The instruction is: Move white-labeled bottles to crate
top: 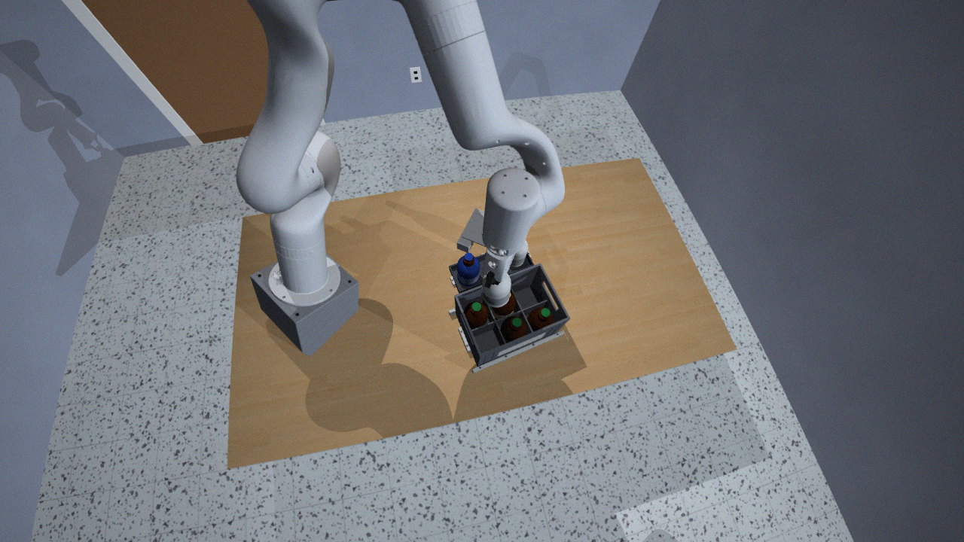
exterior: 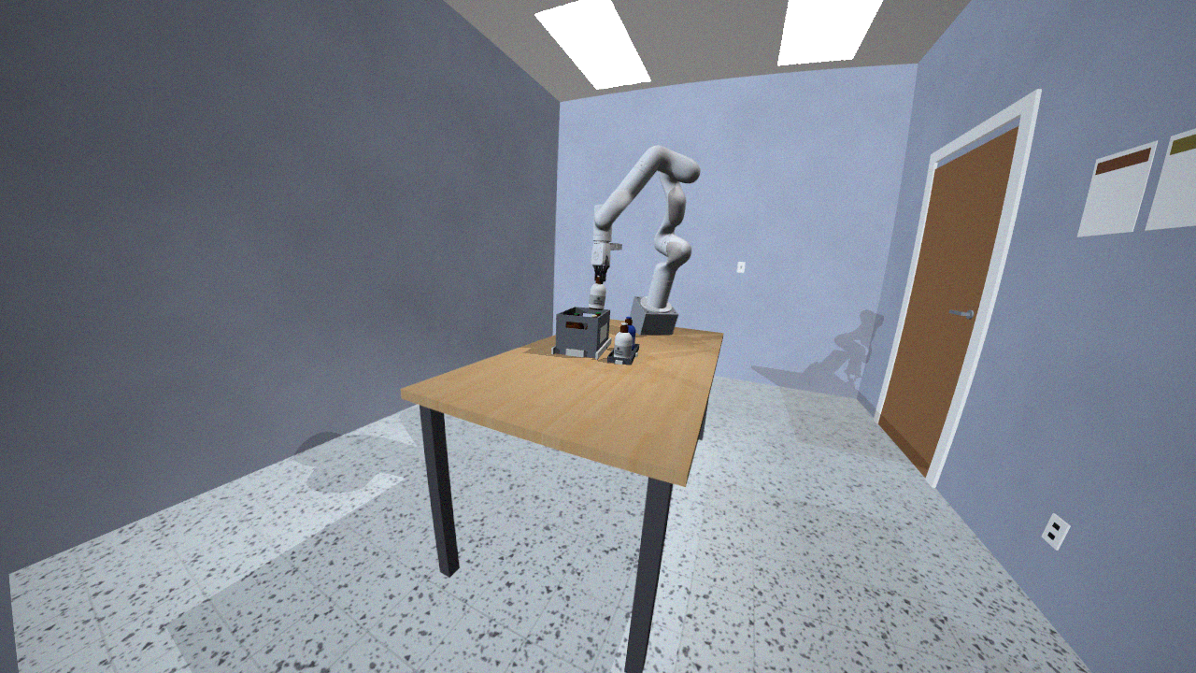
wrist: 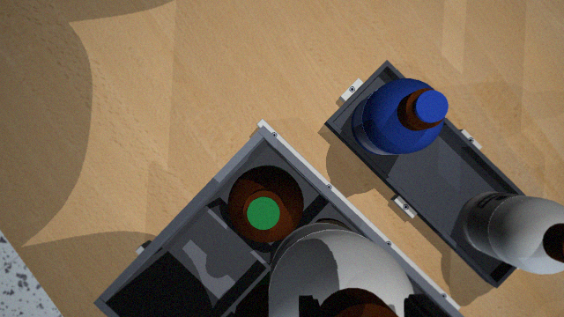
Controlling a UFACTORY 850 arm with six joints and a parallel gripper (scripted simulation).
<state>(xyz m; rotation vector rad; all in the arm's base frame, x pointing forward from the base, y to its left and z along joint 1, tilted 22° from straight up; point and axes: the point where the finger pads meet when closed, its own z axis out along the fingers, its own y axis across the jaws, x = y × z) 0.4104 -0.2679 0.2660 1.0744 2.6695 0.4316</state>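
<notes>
The crate lies 40 mm ahead of my hand, 50 mm to the right of it and 250 mm below it. Round my hand: blue-labeled bottle: 20 mm behind, 140 mm to the left, 250 mm below; dark tray: 70 mm ahead, 150 mm to the left, 320 mm below.
</notes>
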